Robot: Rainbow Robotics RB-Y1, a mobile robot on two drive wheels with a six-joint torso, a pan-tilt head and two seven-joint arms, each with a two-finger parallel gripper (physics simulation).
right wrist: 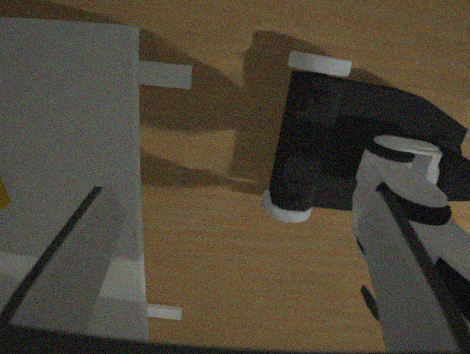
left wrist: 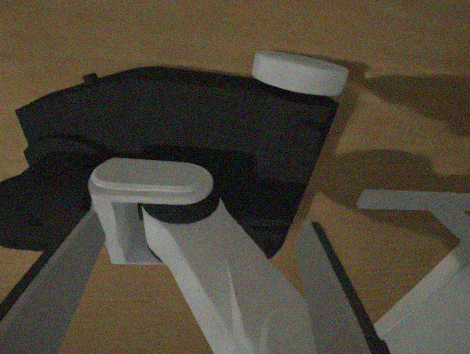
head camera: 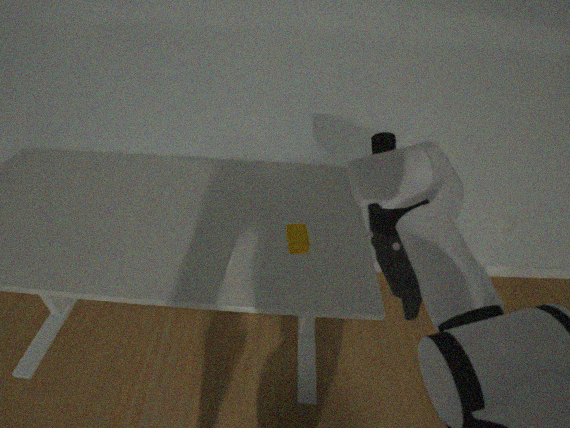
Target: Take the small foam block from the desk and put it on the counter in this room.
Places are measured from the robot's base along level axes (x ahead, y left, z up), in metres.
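Pixels of known places: left gripper, fingertip midpoint: (left wrist: 202, 229); right gripper, fingertip midpoint: (right wrist: 237, 205) (head camera: 399, 293).
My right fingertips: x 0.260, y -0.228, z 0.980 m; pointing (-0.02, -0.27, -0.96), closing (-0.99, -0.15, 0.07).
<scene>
Behind a point stands the place of what it marks.
The small foam block (head camera: 298, 239) {z 0.765, x 0.613, y -0.050 m} (right wrist: 3, 196) {z 0.729, x 0.595, y -0.041 m}, a yellow box shape, lies on the right part of the white desk (head camera: 100, 225) {z 0.721, x 0.652, y 0.611 m} (right wrist: 70, 100) {z 0.721, x 0.473, y -0.197 m}. In the right wrist view it is cut off by the left edge. My right gripper (head camera: 411, 309) (right wrist: 237, 205) {z 0.980, x 0.260, y -0.228 m} is open and empty, beside the desk's right edge in the head view, to the right of the block and apart from it. My left gripper (left wrist: 202, 229) {z 0.533, x -0.194, y 0.245 m} is open and empty, with a corner of the desk (left wrist: 430, 310) at the lower right of its view. The counter does not show in these views.
A pale wall (head camera: 150, 75) {z 1.062, x 1.166, y 0.568 m} stands behind the desk. Desk legs (head camera: 307, 360) (right wrist: 167, 75) reach down over the wooden floor (head camera: 125, 360) {z 0.000, x 0.536, y 0.672 m} (right wrist: 215, 280) {z 0.001, x 0.235, y 0.820 m}. My black wheeled base (left wrist: 200, 115) {z 0.169, x -0.203, y 0.168 m} (right wrist: 320, 135) {z 0.191, x -0.032, y -0.051 m} stands apart from the desk. Shadows fall across the desk top.
</scene>
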